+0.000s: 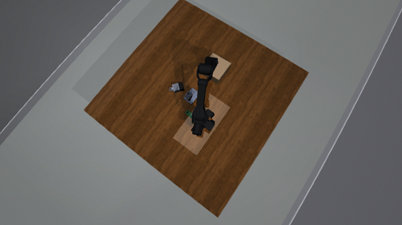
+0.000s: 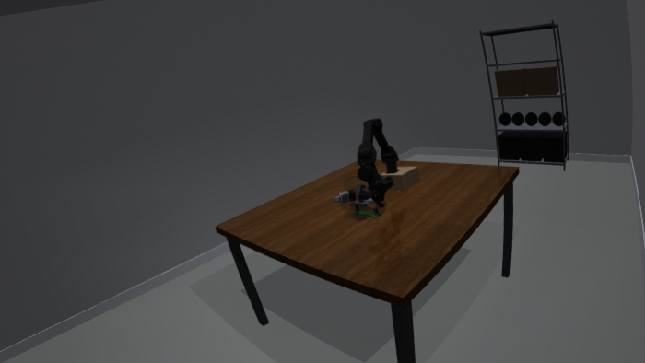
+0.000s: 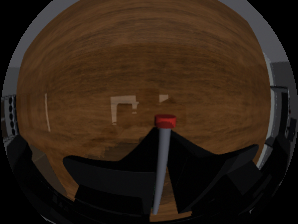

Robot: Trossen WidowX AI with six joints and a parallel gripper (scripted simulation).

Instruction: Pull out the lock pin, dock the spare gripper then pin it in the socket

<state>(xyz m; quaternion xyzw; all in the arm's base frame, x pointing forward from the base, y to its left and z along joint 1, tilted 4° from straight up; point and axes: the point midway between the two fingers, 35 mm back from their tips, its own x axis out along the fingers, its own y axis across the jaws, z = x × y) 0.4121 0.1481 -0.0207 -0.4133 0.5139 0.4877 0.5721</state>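
Right now my gripper tip is 20 mm past the green rack, 100 mm to the left of it and 30 mm above it. The rest, counted from my gripper tip: grey mount: 150 mm behind, 190 mm to the right; then spare gripper: 160 mm behind, 330 mm to the right, 30 mm below.
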